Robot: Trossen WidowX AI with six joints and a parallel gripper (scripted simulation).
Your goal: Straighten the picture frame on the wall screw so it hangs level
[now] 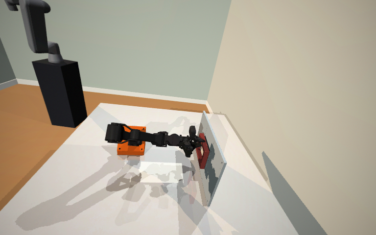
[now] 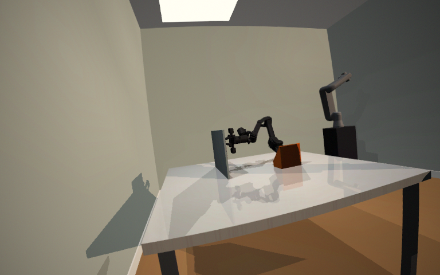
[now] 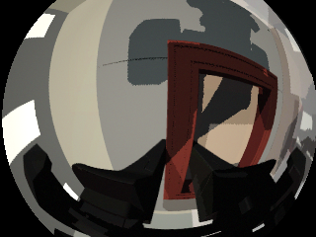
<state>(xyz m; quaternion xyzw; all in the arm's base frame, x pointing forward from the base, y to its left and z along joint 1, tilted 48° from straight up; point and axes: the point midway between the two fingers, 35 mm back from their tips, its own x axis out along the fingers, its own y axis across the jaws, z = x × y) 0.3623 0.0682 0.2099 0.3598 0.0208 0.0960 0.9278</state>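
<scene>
The red picture frame is 5 cm below my gripper tip. Also, from my gripper tip: grey wall panel (1 cm ahead, 7 cm below).
</scene>
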